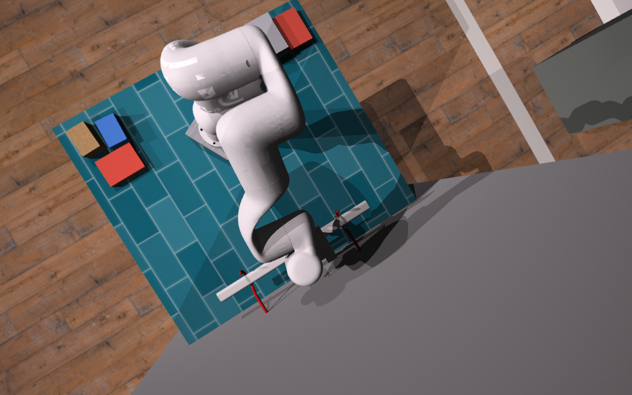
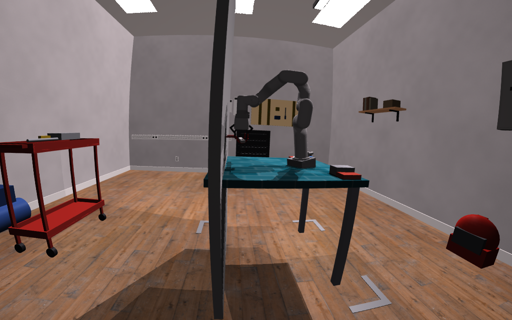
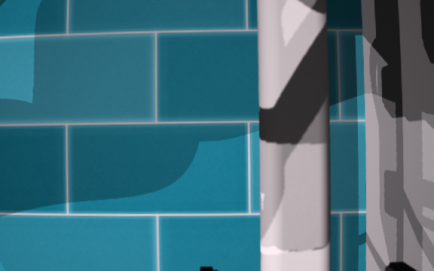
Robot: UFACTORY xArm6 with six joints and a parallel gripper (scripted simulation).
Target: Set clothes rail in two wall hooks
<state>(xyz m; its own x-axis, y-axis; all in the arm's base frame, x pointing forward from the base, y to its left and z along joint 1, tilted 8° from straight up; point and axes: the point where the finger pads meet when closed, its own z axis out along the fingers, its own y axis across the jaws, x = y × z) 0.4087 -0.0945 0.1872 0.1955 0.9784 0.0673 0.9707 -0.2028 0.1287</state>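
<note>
The clothes rail is 20 mm below my hand. Also, from my hand: blue block: 650 mm behind, 170 mm to the right, 170 mm below; grey block: 550 mm behind, 400 mm to the left, 170 mm below; grey wall panel: 230 mm above, 120 mm ahead, 20 mm to the right.
</note>
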